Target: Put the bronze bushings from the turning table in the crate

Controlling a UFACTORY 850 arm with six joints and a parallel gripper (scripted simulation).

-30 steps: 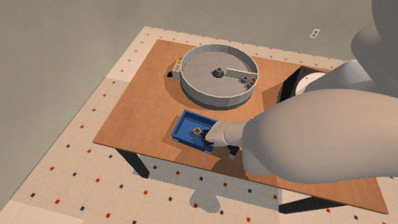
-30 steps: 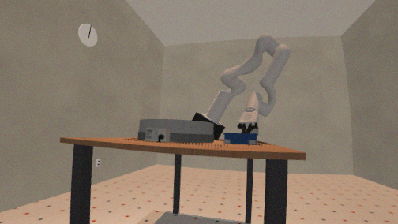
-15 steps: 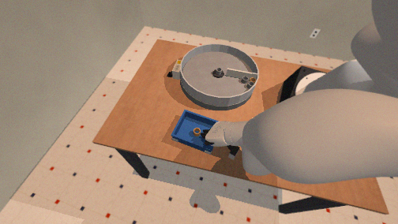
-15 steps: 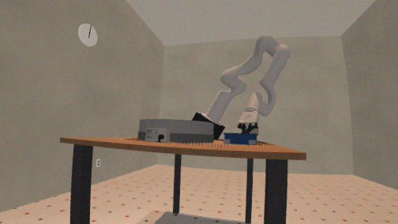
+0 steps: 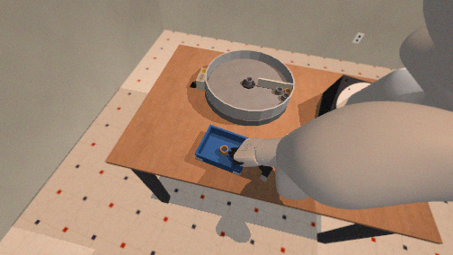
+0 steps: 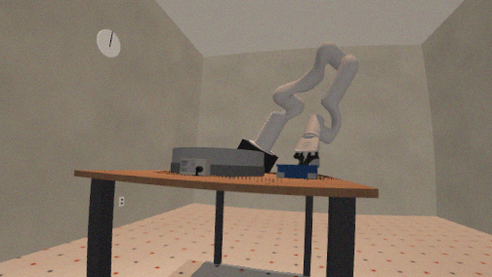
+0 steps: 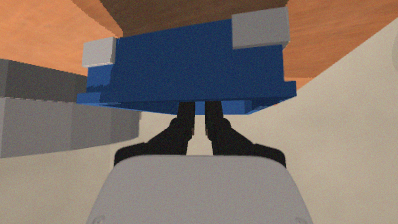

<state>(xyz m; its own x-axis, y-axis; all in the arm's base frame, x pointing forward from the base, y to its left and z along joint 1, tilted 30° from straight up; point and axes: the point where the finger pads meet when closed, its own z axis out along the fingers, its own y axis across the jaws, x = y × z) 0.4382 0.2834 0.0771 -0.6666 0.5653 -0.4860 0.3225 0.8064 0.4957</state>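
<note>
My hand is 4 cm short of the blue crate, 2 cm to the left of it and 3 cm above it. The rest, counted from my hand: grey turning table 3 cm ahead, 38 cm to the right.
</note>
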